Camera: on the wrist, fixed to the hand. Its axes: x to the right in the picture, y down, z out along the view.
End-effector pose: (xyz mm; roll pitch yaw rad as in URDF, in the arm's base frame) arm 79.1 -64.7 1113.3 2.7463 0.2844 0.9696
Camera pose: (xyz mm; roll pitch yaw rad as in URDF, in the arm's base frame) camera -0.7 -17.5 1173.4 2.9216 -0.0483 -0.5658
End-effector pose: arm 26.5 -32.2 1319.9 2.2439 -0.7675 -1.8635
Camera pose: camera 135.6 -44.6 1307.3 -2.2317 -0.4067 2.4540
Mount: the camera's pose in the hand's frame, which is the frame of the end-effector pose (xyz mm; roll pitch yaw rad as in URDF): -22.8 -63.8 -87.3 0.0730 -0.3389 1.5492
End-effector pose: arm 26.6 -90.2 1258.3 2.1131 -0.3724 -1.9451
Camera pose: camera 133.3 -113.1 1241.1 -2.6207 -0.6433 2.4985
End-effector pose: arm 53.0 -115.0 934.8 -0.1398 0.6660 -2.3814
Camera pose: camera 48.8 -15.0 887.9 0.7439 -0.1435 -0.9507
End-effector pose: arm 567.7 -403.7 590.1 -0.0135 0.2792 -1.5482
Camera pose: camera 501.7 -359.4 513.3 0.3659 -0.3065 -0.0906
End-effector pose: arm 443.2 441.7 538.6 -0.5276 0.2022 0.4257
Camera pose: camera 455.9 338.7 500.8 0.2678 0.1889 2.0145
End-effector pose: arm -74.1 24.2 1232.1 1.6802 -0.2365 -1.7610
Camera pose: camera 19.8 15.8 1174.4 -2.6014 -1.0772 2.5357
